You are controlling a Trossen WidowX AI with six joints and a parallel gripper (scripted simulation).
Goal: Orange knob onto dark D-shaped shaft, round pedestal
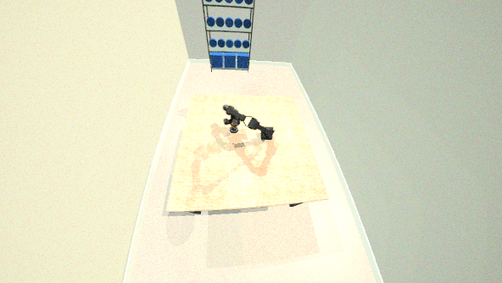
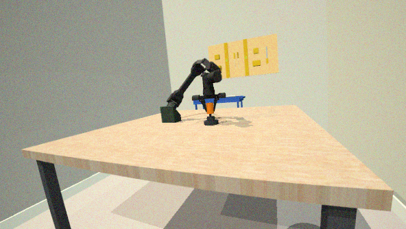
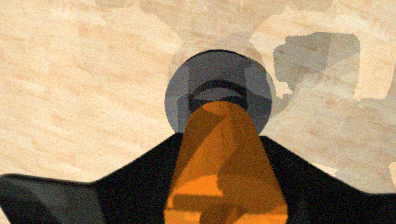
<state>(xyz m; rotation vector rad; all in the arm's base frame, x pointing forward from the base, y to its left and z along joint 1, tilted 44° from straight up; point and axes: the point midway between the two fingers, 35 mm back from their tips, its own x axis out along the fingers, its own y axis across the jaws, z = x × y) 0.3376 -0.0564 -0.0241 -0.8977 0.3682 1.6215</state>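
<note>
The orange knob is 2 cm above my gripper tip. From my gripper tip the other things lie so: pedestal: 4 cm below.
</note>
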